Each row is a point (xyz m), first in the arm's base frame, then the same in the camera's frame.
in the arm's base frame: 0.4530 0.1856 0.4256
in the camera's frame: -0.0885 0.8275 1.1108
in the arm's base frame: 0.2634 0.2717 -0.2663
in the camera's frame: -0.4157 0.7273 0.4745
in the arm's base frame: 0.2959 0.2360 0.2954
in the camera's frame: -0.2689 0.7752 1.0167
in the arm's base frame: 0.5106 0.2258 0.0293
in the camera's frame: -0.1330 0.8479 0.7113
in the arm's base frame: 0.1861 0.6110 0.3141
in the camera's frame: -0.5543 1.0395 1.0587
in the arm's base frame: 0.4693 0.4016 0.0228
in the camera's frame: -0.2611 0.9754 0.7140
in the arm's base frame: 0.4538 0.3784 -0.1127
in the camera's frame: -0.2861 0.9329 0.5847
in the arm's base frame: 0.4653 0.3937 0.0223
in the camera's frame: -0.2603 0.9666 0.7143
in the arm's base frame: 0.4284 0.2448 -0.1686
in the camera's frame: -0.2469 0.8001 0.5352
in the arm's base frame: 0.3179 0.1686 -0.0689
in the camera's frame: -0.2806 0.6893 0.6558
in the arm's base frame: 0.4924 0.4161 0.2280
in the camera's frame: -0.2126 1.0221 0.9097
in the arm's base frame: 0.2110 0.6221 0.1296
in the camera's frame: -0.5726 1.0415 0.8731
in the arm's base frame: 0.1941 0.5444 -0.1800
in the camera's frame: -0.6014 0.9329 0.5738
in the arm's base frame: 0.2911 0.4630 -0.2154
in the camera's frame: -0.4843 0.9097 0.5187
